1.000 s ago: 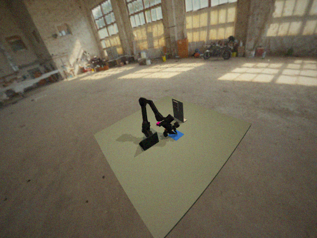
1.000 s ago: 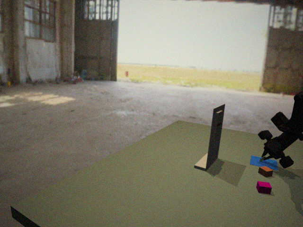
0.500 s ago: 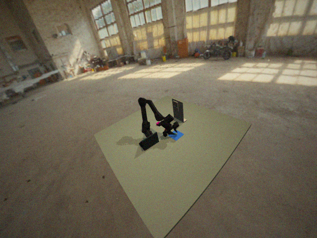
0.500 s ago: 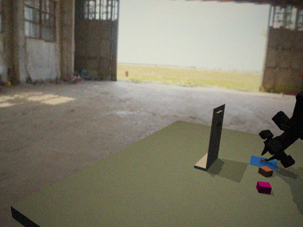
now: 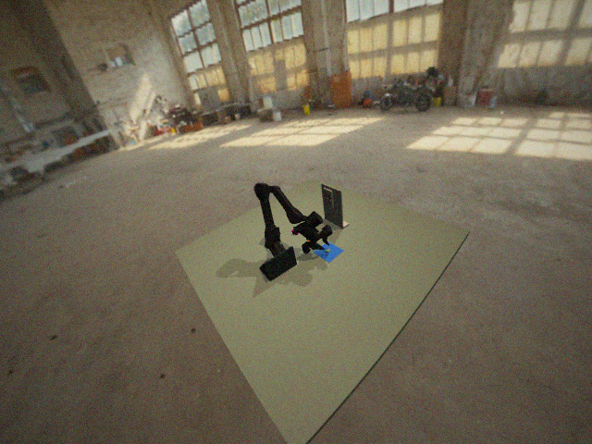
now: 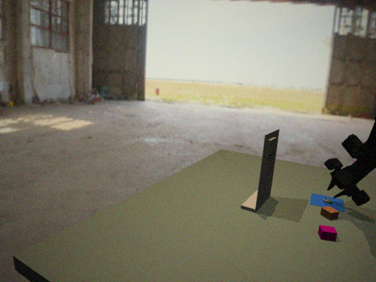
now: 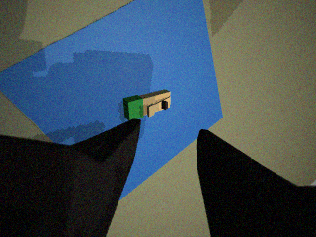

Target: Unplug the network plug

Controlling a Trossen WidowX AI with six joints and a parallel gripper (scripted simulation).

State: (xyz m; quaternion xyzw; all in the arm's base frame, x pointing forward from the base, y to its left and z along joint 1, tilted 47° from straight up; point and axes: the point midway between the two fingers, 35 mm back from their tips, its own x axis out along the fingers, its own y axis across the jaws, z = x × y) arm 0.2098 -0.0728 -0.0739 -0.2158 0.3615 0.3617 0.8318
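Now: gripper tip 10 mm short of the green network plug and 30 mm above it. From my gripper tip the other things lie so: blue marked square 10 mm ahead, 40 mm below; then grey upright panel 210 mm ahead, 180 mm to the left, 80 mm above.
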